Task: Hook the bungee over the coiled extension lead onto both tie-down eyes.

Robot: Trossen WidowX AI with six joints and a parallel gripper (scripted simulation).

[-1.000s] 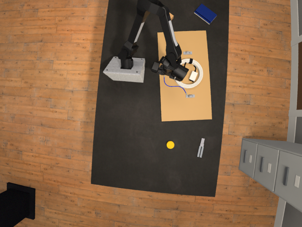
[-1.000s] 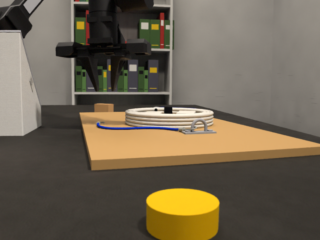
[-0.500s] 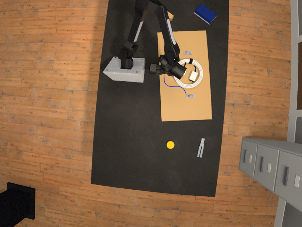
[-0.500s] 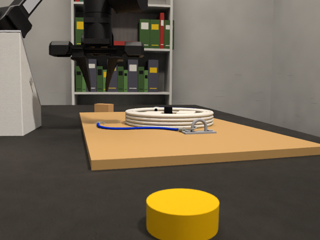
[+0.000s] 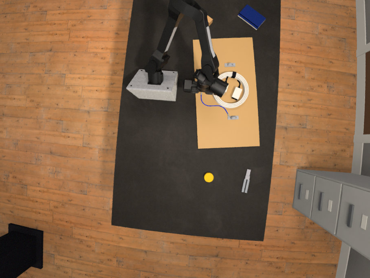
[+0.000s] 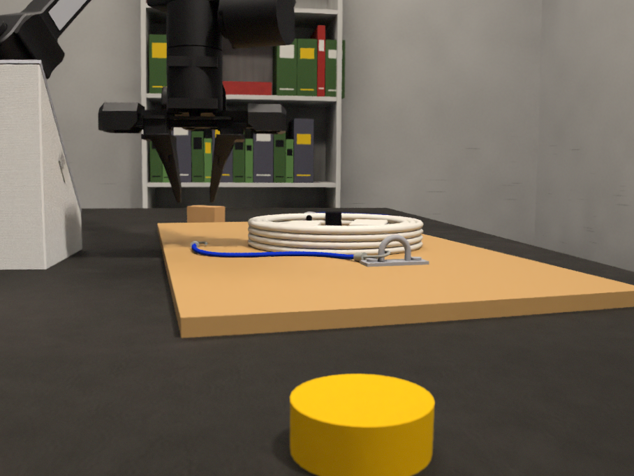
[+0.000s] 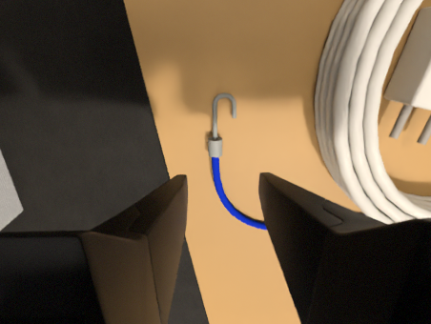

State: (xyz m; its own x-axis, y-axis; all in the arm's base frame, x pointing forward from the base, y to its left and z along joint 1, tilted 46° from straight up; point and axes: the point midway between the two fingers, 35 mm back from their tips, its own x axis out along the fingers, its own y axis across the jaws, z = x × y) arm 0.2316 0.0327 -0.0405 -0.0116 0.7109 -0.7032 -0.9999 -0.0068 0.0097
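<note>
Right now the tan board is 130 mm ahead of my hand, 90 mm below it and 30 mm to the left of it. Also, from my hand: block 440 mm to the left, 80 mm below, 10 mm behind; yellow puck 450 mm to the right, 90 mm below, 90 mm ahead; grey clip 440 mm to the right, 300 mm ahead, 90 mm below.
</note>
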